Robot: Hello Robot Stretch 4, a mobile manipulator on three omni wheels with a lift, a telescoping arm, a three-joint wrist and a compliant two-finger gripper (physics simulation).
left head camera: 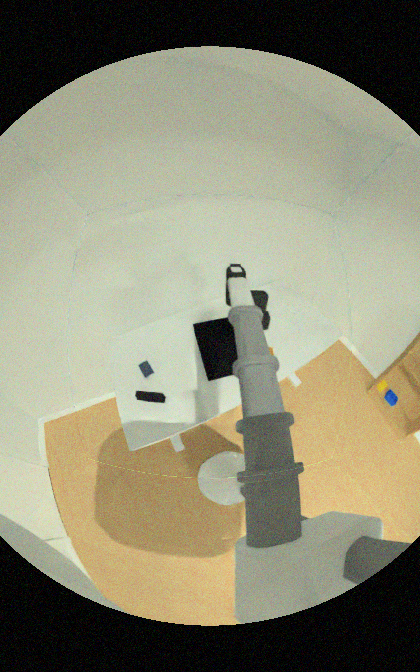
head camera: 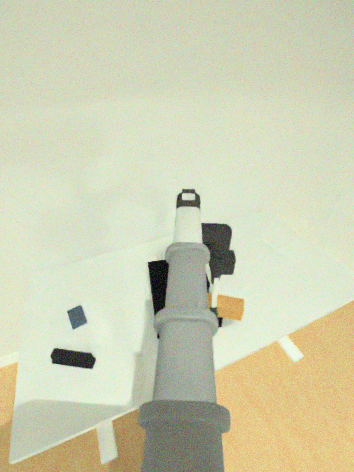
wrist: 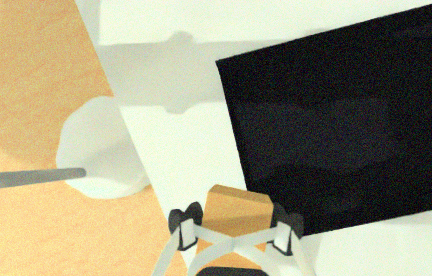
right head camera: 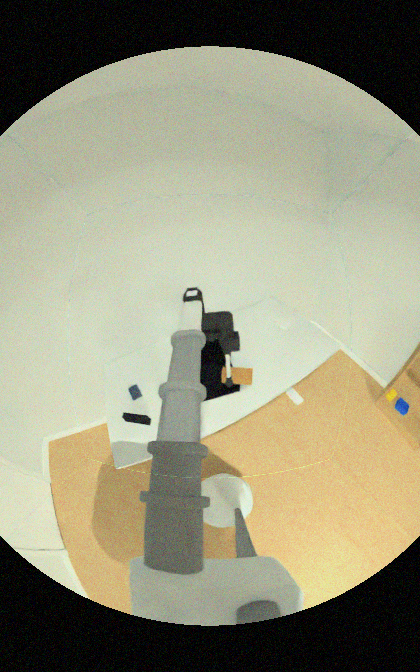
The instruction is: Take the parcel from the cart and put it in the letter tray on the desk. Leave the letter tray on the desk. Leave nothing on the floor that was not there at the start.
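Frame: origin at the robot's base, x ahead, y left, z up, level; metres.
Seen in the pictures: gripper, fingertip midpoint: (head camera: 211, 308) (wrist: 234, 217).
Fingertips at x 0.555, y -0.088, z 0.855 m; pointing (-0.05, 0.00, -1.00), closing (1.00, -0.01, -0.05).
Note:
Pixels of each thing's middle, then the offset from my fingertips to it. Level surfaces: height alone.
- parcel, body centre: (wrist: 226, 266) (head camera: 222, 306) 0.037 m right, 0.006 m back, 0.024 m up
- black letter tray, body centre: (wrist: 359, 121) (head camera: 180, 291) 0.110 m left, 0.169 m ahead, 0.127 m down
- white desk, surface height: 0.162 m down
- small dark blue item, body centre: (head camera: 77, 316) 0.538 m left, 0.039 m ahead, 0.153 m down
- black oblong item, body centre: (head camera: 72, 358) 0.481 m left, 0.134 m back, 0.135 m down
An orange-brown box, the parcel (head camera: 231, 307) (right head camera: 243, 375) (wrist: 237, 210), is between the fingertips of my gripper (wrist: 234, 217). The gripper is shut on it and holds it above the desk. The black letter tray (head camera: 158, 285) (left head camera: 215, 350) (right head camera: 211, 370) (wrist: 330, 125) lies on the white desk (head camera: 280, 280) (left head camera: 310, 325) (right head camera: 285, 345) (wrist: 170, 145). In the wrist view the parcel overlaps the tray's near left corner, and the tray reaches out to the right. The arm hides part of the tray in the head views. The cart cannot be made out.
A small dark blue item (head camera: 77, 317) (left head camera: 146, 368) (right head camera: 135, 391) and a black oblong item (head camera: 73, 358) (left head camera: 150, 397) (right head camera: 136, 418) lie on the desk's left part. A brown shelf unit with a yellow and a blue item (left head camera: 391, 398) (right head camera: 401, 406) stands at the right.

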